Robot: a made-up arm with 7 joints.
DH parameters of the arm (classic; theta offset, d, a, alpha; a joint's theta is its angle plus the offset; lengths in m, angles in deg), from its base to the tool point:
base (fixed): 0 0 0 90
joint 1: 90 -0.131 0 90
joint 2: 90 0 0 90
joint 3: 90 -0.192 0 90
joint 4: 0 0 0 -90
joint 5: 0 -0.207 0 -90
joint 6: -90 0 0 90
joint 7: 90 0 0 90
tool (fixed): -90 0 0 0
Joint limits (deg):
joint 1: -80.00..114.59
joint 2: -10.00..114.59
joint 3: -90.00..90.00
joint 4: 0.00..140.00
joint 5: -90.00..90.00
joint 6: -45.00..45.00
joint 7: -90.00..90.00
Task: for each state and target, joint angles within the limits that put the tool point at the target. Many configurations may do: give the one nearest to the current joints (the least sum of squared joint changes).
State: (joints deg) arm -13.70 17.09 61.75 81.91 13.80 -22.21 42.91
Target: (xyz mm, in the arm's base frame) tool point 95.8 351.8 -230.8
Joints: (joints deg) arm -3.92 15.28 54.14 66.66 13.80 -22.21 42.91
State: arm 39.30 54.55 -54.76 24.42 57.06 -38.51 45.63
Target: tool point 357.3 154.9 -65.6
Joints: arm 64.77 24.45 -53.05 48.35 57.06 -38.51 45.63
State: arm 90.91 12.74 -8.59 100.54 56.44 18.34 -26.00
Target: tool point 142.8 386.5 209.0
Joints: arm 106.51 48.11 8.70 51.35 56.44 18.34 -26.00
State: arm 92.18 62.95 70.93 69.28 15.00 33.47 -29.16
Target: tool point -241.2 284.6 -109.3
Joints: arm 114.59 108.16 89.72 79.85 15.00 33.47 -29.16
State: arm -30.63 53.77 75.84 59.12 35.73 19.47 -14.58
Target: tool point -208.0 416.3 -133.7
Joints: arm -57.51 29.46 89.54 37.78 35.73 19.47 -14.58
